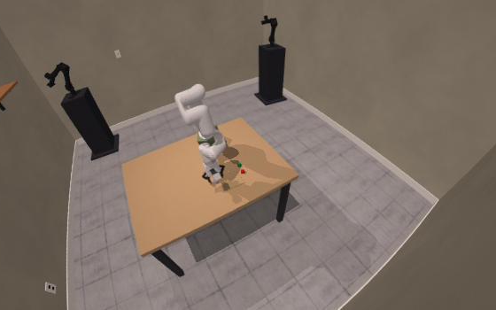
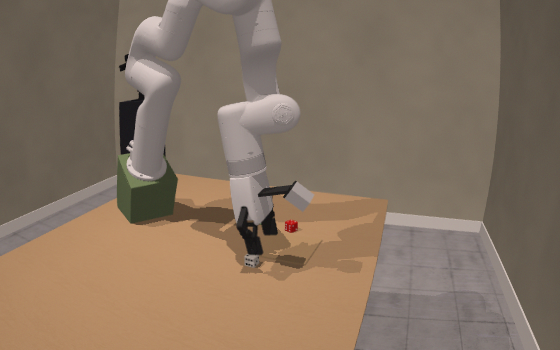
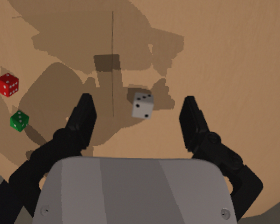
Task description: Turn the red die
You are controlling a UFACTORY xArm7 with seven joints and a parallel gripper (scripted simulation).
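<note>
Now: the white die 2 cm behind my hand, 1 cm to the right of it and 5 cm below it. The rest, counted from my hand: tan mat 1 cm ahead, 11 cm to the left, 6 cm below; green die 9 cm behind, 21 cm to the left, 5 cm below; red die 2 cm behind, 21 cm to the left, 5 cm below.
</note>
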